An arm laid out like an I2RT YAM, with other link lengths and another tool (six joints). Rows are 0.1 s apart.
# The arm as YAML. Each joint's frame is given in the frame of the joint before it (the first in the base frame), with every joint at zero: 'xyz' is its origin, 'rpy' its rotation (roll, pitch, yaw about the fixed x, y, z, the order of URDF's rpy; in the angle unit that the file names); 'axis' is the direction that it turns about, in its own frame. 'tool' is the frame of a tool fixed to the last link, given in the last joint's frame.
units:
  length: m
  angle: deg
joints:
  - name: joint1
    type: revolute
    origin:
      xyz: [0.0, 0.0, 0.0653]
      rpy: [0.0, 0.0, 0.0]
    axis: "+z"
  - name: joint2
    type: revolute
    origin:
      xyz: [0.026, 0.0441, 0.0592]
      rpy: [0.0, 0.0, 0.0]
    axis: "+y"
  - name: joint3
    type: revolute
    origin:
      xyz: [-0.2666, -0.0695, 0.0]
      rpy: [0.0, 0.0, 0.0]
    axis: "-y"
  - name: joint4
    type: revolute
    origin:
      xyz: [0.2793, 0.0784, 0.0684]
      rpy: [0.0, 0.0, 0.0]
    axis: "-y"
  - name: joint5
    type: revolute
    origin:
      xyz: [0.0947, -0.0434, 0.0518]
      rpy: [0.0, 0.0, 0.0]
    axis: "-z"
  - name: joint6
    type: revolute
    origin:
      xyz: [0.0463, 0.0, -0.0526]
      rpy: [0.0, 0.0, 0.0]
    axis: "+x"
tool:
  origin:
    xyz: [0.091, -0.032, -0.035]
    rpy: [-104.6, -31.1, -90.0]
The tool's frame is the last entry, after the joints.
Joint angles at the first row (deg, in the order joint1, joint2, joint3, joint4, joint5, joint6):
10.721 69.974 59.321 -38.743 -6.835 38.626
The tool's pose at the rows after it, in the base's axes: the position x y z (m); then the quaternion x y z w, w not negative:
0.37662 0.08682 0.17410 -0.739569 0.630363 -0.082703 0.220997
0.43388 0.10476 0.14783 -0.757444 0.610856 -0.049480 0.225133
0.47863 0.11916 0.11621 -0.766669 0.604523 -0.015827 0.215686
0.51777 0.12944 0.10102 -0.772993 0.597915 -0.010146 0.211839
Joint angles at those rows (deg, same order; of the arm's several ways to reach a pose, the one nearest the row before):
9.579 80.895 65.764 -34.194 -7.876 35.738
9.436 95.830 75.657 -31.232 -12.292 34.219
9.566 109.349 86.553 -31.925 -14.875 33.797
9.900 119.448 97.733 -33.814 -15.337 33.097

